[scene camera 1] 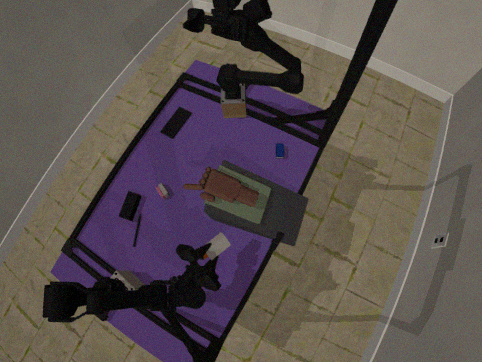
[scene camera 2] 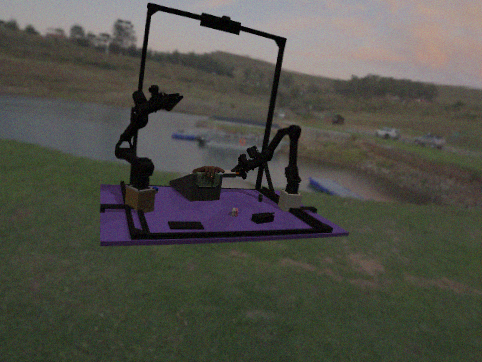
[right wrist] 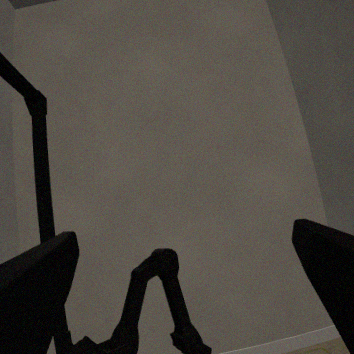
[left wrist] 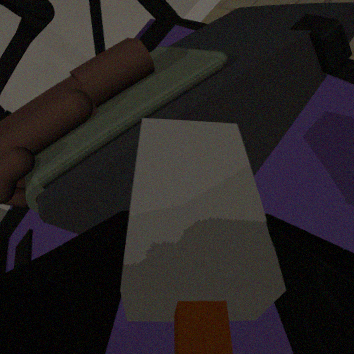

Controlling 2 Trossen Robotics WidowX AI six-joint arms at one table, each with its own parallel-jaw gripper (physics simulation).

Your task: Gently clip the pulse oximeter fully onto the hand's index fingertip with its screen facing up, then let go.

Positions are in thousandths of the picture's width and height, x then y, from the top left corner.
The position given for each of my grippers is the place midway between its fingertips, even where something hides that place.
Observation:
My left gripper (scene camera 1: 445, 686) carries a white box with orange end; nothing else touches it. My right gripper (right wrist: 527, 668) is open, with nothing in its grasp. Further things: a dark grey plate (left wrist: 770, 202).
My left gripper also shows in the left wrist view (left wrist: 549, 631).

